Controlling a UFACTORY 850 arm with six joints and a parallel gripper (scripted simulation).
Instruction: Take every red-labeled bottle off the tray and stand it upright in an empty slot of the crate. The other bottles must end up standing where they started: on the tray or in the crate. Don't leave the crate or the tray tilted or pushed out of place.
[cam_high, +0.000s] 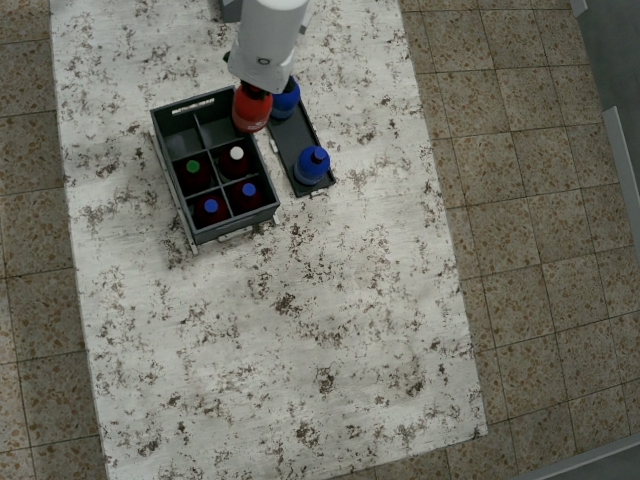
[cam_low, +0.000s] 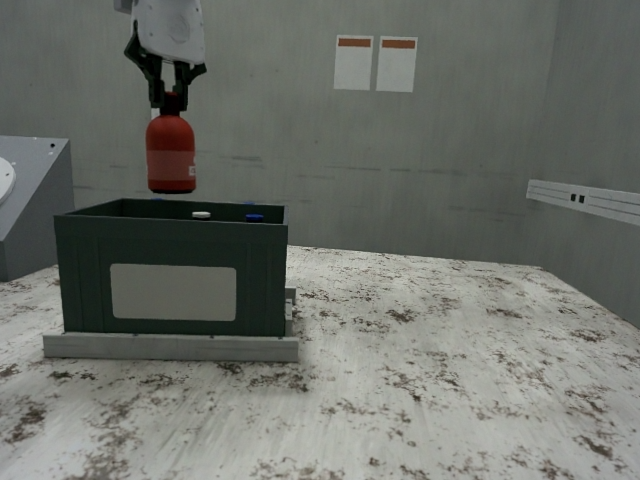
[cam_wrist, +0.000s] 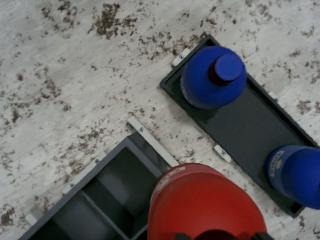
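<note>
Now: hand 7 cm above the red-labeled bottle. Round my hand: tray 32 cm below, 12 cm to the left, 1 cm behind; blue bottle 25 cm below, 9 cm to the left, 9 cm behind; dark crate 25 cm below, 8 cm ahead, 7 cm to the right.
</note>
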